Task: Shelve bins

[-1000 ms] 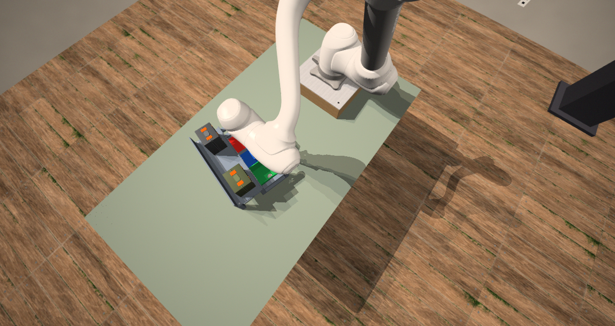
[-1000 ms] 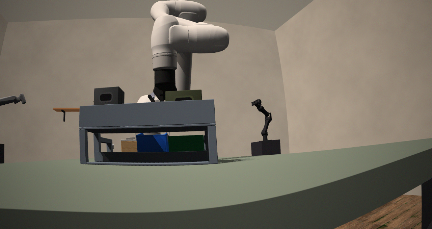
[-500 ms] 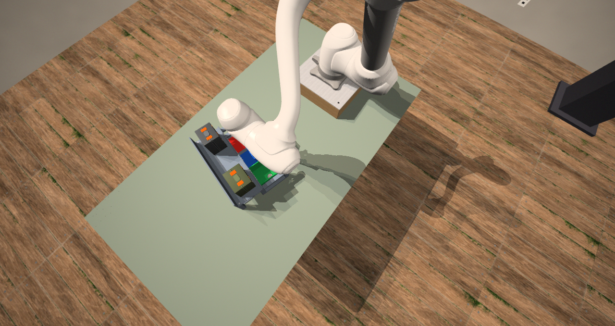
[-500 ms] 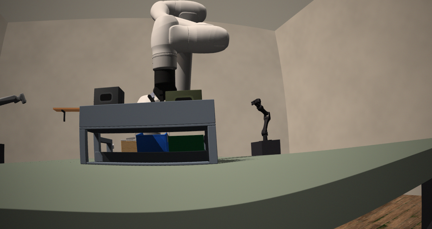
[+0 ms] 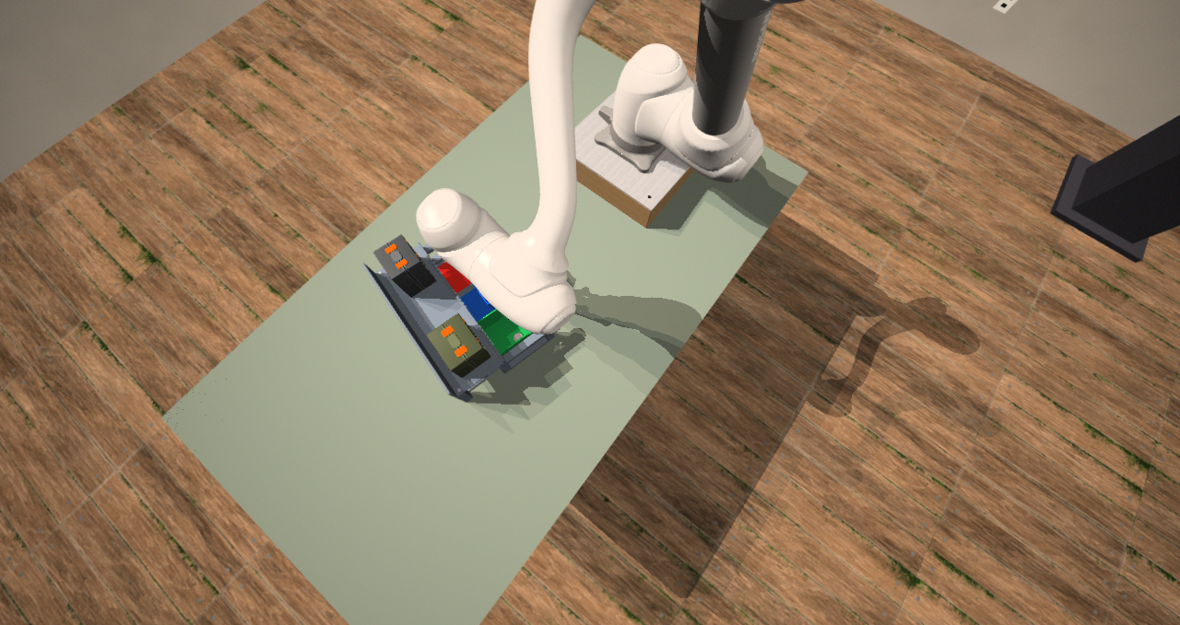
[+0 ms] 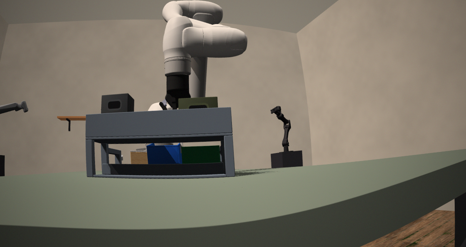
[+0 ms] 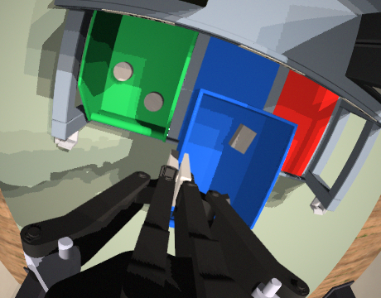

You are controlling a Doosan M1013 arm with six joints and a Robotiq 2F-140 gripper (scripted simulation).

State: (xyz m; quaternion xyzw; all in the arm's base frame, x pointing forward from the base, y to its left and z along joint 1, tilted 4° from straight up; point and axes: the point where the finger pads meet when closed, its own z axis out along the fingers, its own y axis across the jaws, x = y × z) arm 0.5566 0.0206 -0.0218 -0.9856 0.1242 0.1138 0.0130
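The blue bin lies 20 mm behind my hand, 40 mm to the right of it and 40 mm below it. Round my hand: black box: 130 mm ahead, 200 mm to the right, 60 mm above; olive box: 190 mm ahead, 20 mm to the left, 40 mm above; green bin: 100 mm ahead, 40 mm to the left, 60 mm below.
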